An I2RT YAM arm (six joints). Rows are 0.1 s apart.
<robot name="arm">
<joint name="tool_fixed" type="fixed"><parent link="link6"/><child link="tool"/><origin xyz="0 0 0" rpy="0 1.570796 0"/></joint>
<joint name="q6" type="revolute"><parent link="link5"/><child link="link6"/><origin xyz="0.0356 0 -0.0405" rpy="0 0 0"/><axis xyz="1 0 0"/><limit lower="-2.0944" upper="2.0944"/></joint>
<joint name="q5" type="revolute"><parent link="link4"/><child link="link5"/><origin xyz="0.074 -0.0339 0.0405" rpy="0 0 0"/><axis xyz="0 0 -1"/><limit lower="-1.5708" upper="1.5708"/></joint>
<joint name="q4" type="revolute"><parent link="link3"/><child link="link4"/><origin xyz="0.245 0.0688 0.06" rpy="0 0 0"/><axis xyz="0 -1 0"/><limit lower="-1.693" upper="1.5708"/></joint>
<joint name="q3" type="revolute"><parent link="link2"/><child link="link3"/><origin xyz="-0.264 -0.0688 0" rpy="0 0 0"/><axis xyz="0 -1 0"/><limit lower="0" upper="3.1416"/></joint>
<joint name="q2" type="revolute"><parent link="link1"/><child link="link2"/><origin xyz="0.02 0.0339 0.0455" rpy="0 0 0"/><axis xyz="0 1 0"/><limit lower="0" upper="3.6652"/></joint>
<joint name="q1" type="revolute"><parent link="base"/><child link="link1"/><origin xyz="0 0 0.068" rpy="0 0 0"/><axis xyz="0 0 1"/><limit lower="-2.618" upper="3.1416"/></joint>
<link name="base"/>
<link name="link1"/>
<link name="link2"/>
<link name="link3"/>
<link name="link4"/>
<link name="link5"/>
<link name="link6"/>
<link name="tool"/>
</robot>
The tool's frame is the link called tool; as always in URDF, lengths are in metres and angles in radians.
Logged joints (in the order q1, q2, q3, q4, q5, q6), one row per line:
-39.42, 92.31, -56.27, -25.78, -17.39, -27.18
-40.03, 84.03, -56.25, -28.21, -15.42, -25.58
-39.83, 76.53, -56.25, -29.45, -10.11, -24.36
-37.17, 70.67, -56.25, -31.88, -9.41, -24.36
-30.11, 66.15, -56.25, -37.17, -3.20, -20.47
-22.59, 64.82, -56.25, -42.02, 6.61, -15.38
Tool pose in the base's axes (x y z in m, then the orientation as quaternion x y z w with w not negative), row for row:
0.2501, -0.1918, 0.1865, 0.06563, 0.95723, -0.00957, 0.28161
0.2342, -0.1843, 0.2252, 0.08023, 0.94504, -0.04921, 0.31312
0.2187, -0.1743, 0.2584, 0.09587, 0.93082, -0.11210, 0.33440
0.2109, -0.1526, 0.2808, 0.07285, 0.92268, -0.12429, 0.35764
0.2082, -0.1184, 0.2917, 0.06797, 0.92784, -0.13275, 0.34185
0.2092, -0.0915, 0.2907, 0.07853, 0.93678, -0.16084, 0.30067
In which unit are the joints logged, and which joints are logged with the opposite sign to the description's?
The joints are logged in degrees. Opposite sign: q3.
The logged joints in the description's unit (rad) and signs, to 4 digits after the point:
-0.6880, 1.6111, 0.9821, -0.4499, -0.3035, -0.4744
-0.6987, 1.4666, 0.9817, -0.4924, -0.2691, -0.4465
-0.6952, 1.3357, 0.9817, -0.5140, -0.1765, -0.4252
-0.6487, 1.2334, 0.9817, -0.5564, -0.1642, -0.4252
-0.5255, 1.1545, 0.9817, -0.6487, -0.0559, -0.3573
-0.3943, 1.1313, 0.9817, -0.7334, 0.1154, -0.2684

